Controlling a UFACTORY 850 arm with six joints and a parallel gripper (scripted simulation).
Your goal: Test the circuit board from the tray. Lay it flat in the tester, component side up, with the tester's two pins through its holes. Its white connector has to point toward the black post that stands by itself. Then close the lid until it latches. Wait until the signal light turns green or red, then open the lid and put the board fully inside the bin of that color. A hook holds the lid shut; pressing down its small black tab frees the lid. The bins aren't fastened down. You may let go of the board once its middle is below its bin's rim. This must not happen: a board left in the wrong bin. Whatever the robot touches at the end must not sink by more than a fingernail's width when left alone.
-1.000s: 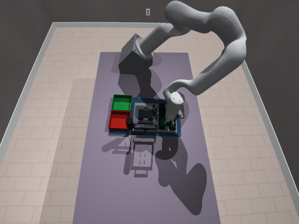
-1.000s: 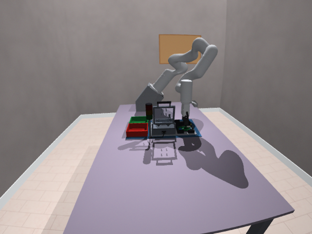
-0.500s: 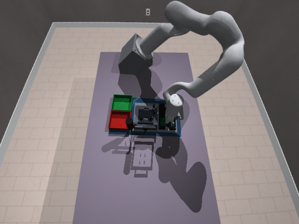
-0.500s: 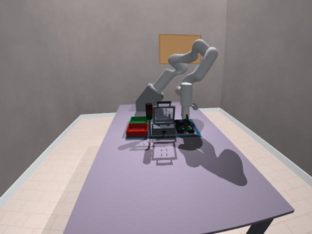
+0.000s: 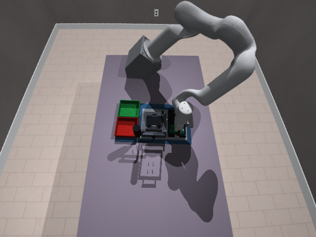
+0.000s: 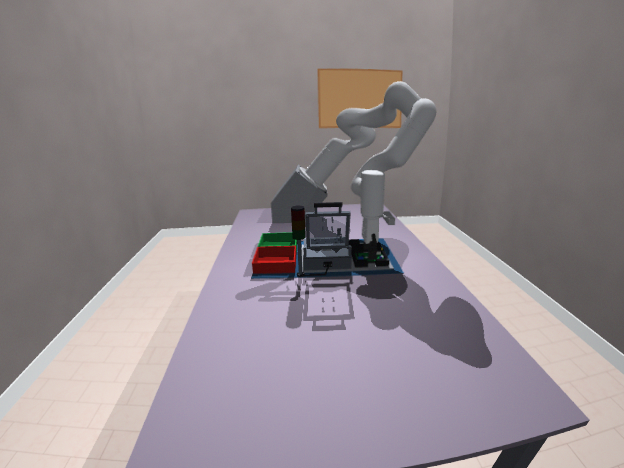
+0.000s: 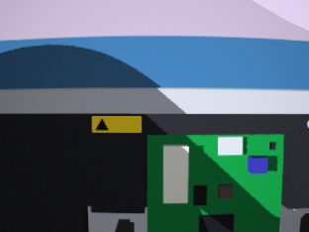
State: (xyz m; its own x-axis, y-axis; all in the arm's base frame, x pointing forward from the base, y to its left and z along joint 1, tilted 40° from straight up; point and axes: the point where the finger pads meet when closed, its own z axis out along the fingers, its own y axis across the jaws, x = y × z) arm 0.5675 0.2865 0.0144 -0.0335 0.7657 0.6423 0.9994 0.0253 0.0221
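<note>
The green circuit board is 20 mm below my hand. Round my hand: clear lid: 170 mm to the right, 140 mm above, 90 mm ahead; red bin: 370 mm to the right, 20 mm below, 20 mm ahead; tester nest: 160 mm to the right, 30 mm behind, 30 mm above.
</note>
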